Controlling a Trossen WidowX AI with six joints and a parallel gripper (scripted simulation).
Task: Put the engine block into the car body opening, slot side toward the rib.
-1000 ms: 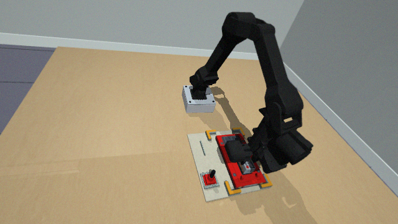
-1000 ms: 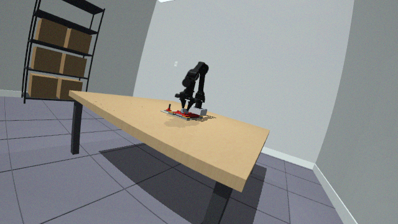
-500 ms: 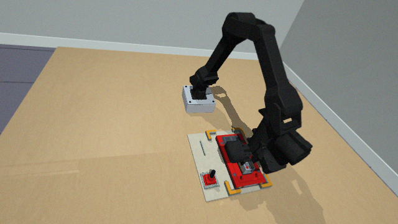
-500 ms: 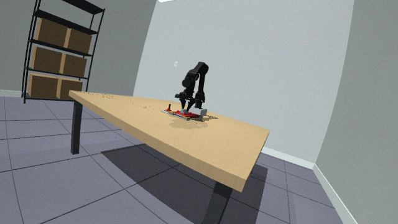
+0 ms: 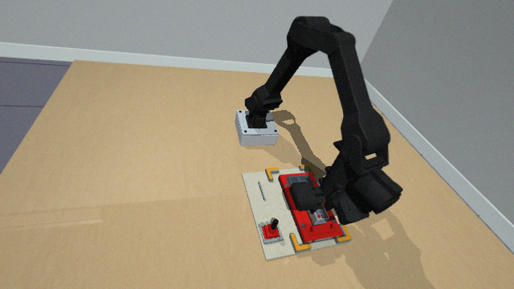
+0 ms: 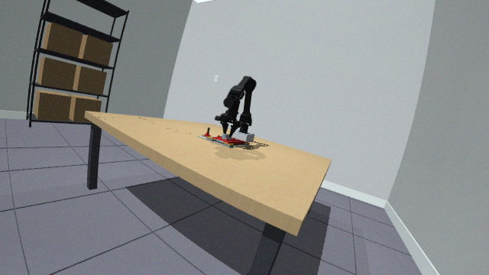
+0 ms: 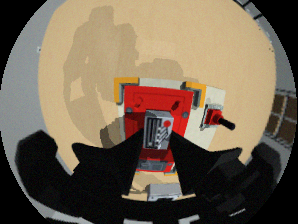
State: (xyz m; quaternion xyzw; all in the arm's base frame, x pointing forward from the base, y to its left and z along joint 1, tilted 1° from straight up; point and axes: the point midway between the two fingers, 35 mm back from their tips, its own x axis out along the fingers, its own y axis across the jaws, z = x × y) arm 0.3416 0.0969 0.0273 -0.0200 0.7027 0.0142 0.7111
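My gripper tip is 10 mm above the grey engine block. From my gripper tip the other things lie so: pale base plate: 40 mm behind, 30 mm to the right, 30 mm below.
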